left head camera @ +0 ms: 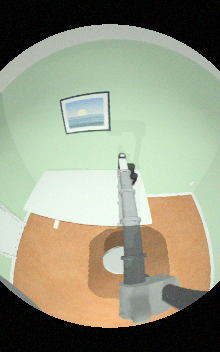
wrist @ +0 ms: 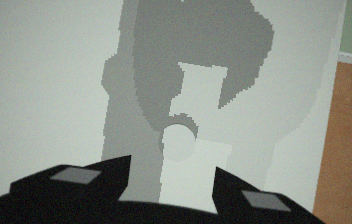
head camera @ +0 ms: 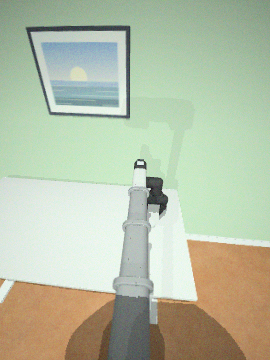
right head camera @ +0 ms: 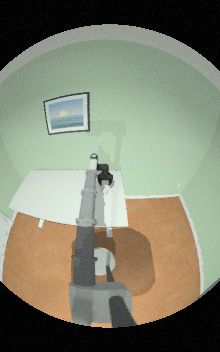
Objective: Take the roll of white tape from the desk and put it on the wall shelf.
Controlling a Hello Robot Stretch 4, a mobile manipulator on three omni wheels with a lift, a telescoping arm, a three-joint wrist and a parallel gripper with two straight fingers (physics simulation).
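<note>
The roll of white tape (wrist: 177,142) shows in the wrist view as a pale disc on the white desk (head camera: 60,225) (left head camera: 75,195) (right head camera: 50,195) (wrist: 50,75), partly in shadow and hard to tell from the desk top. My gripper (wrist: 171,175) is open. Its two black fingers stand apart at the bottom of the wrist view, and the roll shows just beyond the gap between their tips, below the gripper. In the head views the gripper hangs over the right part of the desk, partly behind the arm, and I cannot make out the roll there. The wall shelf does not show.
A framed sea picture (head camera: 80,72) (left head camera: 86,113) (right head camera: 67,114) hangs on the green wall, left of the arm (head camera: 136,250) (left head camera: 128,200) (right head camera: 88,200). The desk's right edge borders brown floor in the wrist view. A pale round object (left head camera: 113,260) (right head camera: 102,260) stands in front of the desk.
</note>
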